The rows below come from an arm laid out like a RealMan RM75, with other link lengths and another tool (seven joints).
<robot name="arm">
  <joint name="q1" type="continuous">
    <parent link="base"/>
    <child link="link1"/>
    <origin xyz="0 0 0.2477" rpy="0 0 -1.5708"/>
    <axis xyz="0 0 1"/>
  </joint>
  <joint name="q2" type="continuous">
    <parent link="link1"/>
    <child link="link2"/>
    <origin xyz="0 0 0" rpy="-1.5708 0 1.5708"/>
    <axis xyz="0 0 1"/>
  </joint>
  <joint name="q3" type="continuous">
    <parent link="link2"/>
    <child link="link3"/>
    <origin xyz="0 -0.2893 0" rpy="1.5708 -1.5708 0"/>
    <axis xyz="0 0 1"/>
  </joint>
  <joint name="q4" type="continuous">
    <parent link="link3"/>
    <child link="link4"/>
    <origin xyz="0 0 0" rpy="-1.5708 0 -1.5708"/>
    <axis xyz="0 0 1"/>
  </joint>
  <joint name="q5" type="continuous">
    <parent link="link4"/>
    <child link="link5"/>
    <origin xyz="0 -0.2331 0" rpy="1.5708 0 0"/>
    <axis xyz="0 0 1"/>
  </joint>
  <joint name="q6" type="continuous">
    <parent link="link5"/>
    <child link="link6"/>
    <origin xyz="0 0 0" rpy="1.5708 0 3.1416"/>
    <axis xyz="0 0 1"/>
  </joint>
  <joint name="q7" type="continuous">
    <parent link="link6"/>
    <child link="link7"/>
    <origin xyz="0 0.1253 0" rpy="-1.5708 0 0"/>
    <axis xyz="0 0 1"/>
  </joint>
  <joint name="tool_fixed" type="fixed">
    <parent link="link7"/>
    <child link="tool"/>
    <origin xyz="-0.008 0.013 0.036" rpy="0 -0.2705 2.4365"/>
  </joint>
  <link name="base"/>
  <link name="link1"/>
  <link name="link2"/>
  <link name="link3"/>
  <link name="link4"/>
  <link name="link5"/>
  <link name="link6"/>
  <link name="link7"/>
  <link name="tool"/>
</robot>
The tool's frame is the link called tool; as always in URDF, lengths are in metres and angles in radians. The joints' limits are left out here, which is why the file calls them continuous.
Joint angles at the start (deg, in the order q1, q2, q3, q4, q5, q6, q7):
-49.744, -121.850, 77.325, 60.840, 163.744, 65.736, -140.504
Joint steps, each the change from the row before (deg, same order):
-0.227, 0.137, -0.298, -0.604, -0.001, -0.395, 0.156
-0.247, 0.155, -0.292, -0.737, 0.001, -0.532, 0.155
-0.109, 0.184, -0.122, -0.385, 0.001, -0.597, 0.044
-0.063, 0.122, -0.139, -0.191, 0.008, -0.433, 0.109
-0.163, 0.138, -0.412, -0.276, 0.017, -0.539, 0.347
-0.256, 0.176, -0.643, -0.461, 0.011, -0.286, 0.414
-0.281, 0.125, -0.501, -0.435, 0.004, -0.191, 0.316
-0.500, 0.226, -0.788, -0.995, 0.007, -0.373, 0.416
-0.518, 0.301, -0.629, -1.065, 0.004, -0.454, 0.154
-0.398, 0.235, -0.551, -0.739, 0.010, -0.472, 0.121
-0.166, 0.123, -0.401, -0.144, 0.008, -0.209, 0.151
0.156, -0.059, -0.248, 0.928, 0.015, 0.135, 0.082
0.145, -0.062, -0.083, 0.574, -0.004, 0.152, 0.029
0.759, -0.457, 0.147, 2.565, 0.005, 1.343, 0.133
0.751, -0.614, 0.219, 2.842, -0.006, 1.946, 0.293
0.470, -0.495, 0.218, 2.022, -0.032, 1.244, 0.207
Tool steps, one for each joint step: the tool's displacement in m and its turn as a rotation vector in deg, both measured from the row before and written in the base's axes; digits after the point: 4 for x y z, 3 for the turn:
-0.0013, 0.0017, 0.0007, 0.175, 0.006, 0.063
-0.0016, 0.0020, 0.0006, 0.216, 0.015, 0.062
-0.0008, 0.0020, 0.0014, 0.419, -0.018, -0.142
-0.0003, 0.0015, 0.0013, 0.335, -0.027, -0.191
0.0000, 0.0023, 0.0021, 0.426, -0.070, -0.320
-0.0010, 0.0022, 0.0024, 0.277, -0.054, -0.024
-0.0004, 0.0017, 0.0015, 0.145, -0.034, -0.013
-0.0017, 0.0028, 0.0018, 0.175, -0.036, 0.189
-0.0018, 0.0029, 0.0018, 0.281, -0.042, 0.282
-0.0008, 0.0027, 0.0020, 0.384, -0.121, 0.102
0.0002, 0.0016, 0.0020, 0.321, -0.131, -0.088
0.0029, 0.0005, 0.0028, 0.443, -0.295, -0.460
0.0014, -0.0002, 0.0013, 0.175, -0.157, -0.210
0.0055, -0.0038, 0.0019, -0.110, -0.272, -0.670
0.0066, -0.0056, 0.0007, -0.620, -0.142, -0.677
0.0058, -0.0040, 0.0000, -0.412, -0.157, -0.667

